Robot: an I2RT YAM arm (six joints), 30 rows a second.
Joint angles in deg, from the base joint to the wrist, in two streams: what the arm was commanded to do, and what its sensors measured. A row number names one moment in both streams.
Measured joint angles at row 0:
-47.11 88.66 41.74 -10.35 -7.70 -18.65
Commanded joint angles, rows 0 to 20:
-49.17 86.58 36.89 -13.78 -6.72 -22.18
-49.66 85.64 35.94 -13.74 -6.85 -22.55
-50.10 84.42 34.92 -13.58 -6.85 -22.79
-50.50 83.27 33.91 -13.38 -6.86 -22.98
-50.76 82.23 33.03 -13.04 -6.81 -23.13
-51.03 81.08 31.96 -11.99 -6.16 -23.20
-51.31 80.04 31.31 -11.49 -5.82 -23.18
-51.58 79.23 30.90 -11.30 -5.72 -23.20
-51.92 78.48 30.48 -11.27 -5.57 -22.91
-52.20 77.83 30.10 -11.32 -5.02 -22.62
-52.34 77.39 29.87 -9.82 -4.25 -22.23
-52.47 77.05 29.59 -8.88 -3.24 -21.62
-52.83 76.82 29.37 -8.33 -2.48 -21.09
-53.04 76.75 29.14 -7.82 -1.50 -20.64
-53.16 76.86 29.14 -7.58 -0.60 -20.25
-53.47 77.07 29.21 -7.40 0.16 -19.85
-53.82 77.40 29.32 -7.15 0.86 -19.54
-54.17 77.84 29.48 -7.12 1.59 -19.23
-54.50 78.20 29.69 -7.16 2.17 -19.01
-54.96 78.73 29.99 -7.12 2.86 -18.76
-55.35 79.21 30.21 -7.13 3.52 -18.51
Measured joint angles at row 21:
-53.91 77.45 30.41 -6.22 -1.58 -20.36
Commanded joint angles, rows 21 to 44:
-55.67 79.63 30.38 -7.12 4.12 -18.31
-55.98 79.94 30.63 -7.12 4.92 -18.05
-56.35 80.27 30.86 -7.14 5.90 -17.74
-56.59 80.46 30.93 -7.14 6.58 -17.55
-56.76 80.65 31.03 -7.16 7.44 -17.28
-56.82 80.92 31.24 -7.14 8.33 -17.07
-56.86 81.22 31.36 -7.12 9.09 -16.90
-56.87 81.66 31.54 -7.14 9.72 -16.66
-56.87 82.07 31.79 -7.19 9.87 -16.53
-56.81 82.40 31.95 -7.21 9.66 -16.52
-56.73 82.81 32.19 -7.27 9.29 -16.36
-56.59 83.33 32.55 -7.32 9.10 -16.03
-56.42 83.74 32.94 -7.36 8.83 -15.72
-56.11 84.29 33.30 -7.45 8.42 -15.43
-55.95 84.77 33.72 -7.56 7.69 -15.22
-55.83 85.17 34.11 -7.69 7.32 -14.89
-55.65 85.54 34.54 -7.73 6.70 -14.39
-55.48 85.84 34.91 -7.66 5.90 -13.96
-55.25 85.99 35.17 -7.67 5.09 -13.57
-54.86 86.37 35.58 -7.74 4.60 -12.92
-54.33 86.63 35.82 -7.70 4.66 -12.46
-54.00 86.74 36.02 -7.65 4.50 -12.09
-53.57 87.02 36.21 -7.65 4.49 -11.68
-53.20 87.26 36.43 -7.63 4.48 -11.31
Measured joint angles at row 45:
-54.54 85.14 36.56 -3.55 6.44 -13.39
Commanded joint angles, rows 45 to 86:
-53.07 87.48 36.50 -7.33 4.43 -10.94
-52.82 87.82 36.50 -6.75 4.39 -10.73
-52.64 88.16 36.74 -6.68 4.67 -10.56
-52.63 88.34 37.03 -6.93 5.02 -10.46
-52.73 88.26 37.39 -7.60 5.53 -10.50
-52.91 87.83 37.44 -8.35 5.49 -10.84
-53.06 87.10 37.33 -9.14 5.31 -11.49
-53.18 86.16 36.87 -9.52 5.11 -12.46
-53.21 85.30 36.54 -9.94 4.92 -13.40
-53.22 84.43 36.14 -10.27 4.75 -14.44
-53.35 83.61 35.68 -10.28 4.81 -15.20
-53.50 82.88 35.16 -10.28 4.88 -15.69
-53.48 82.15 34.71 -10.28 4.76 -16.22
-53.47 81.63 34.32 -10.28 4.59 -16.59
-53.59 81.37 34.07 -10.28 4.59 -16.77
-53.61 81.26 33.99 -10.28 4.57 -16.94
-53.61 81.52 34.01 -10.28 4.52 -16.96
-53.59 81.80 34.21 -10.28 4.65 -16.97
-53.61 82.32 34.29 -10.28 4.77 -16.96
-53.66 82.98 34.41 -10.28 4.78 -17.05
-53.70 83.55 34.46 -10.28 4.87 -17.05
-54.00 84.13 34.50 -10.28 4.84 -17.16
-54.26 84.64 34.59 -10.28 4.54 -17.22
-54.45 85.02 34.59 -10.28 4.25 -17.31
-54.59 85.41 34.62 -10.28 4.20 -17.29
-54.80 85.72 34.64 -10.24 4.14 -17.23
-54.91 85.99 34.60 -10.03 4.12 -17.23
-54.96 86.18 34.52 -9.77 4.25 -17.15
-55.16 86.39 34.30 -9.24 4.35 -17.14
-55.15 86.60 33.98 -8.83 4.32 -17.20
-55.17 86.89 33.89 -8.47 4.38 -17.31
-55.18 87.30 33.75 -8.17 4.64 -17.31
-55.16 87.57 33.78 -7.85 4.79 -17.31
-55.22 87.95 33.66 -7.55 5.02 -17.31
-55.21 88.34 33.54 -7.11 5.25 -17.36
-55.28 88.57 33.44 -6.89 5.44 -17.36
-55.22 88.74 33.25 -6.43 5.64 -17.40
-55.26 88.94 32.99 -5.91 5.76 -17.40
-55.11 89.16 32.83 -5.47 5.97 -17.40
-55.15 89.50 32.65 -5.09 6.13 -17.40
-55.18 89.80 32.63 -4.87 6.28 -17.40
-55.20 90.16 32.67 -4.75 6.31 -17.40
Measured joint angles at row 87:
-54.33 84.97 35.31 -3.99 3.73 -18.55
